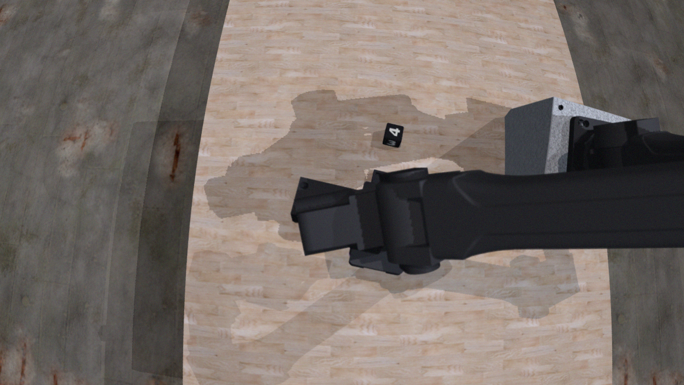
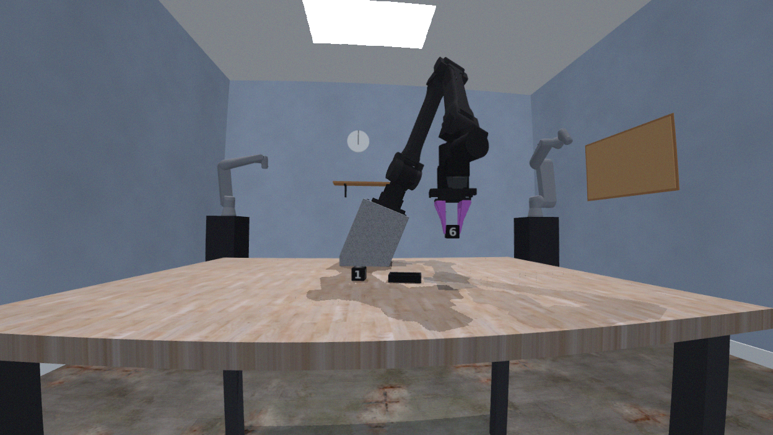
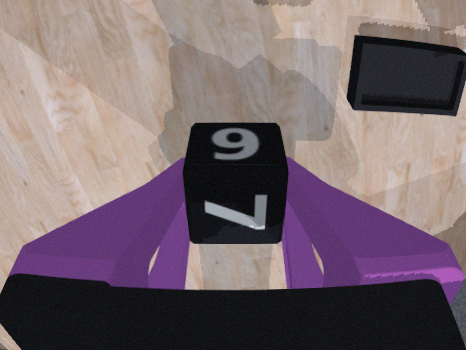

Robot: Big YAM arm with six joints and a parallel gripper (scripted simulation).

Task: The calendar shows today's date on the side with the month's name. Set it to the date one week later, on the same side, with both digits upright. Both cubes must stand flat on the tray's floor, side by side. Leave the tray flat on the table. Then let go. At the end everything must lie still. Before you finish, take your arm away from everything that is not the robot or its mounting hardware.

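Right now the black tray is 110 mm to the right of my hand, 110 mm below it and 10 mm behind it. Round my hand: black cube (right at my hand).
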